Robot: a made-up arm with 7 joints.
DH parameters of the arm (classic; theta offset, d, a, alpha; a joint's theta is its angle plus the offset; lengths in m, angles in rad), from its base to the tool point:
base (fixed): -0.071 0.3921 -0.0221 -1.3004
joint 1: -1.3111 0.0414 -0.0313 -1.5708
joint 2: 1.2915 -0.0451 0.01 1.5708
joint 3: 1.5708 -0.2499 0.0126 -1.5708
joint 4: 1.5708 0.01 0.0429 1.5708
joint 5: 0 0.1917 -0.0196 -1.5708
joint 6: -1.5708 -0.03 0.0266 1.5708
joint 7: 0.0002 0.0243 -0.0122 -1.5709
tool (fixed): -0.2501 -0.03 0 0
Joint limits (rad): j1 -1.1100..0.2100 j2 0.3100..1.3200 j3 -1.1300..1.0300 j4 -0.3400..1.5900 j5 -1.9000..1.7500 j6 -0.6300..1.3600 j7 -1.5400..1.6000
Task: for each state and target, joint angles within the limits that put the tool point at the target. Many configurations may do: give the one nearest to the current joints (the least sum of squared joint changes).
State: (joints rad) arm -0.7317 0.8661 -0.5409 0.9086 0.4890 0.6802 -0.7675
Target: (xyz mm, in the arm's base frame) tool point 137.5 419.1 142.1
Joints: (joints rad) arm -0.6486 1.1892 -0.5602 1.1410 0.5837 0.7524 -0.6968
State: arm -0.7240 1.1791 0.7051 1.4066 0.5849 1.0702 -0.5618
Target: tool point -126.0 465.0 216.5
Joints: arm 0.0927 1.2827 0.7016 1.5900 0.4953 0.5512 -0.8560
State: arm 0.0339 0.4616 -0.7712 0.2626 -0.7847 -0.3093 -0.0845
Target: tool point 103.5 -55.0 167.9
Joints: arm -0.4017 0.3100 -0.7890 -0.1712 -0.7990 -0.2767 -0.0018
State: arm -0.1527 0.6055 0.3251 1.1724 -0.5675 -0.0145 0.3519
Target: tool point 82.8 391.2 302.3
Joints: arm -0.0158 1.0836 0.6862 0.5118 -0.7373 -0.1783 0.2450
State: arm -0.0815 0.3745 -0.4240 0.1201 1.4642 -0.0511 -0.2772
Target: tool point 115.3 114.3 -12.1
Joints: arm -0.2748 0.4825 -0.3453 0.1707 1.5081 -0.0319 -0.2484
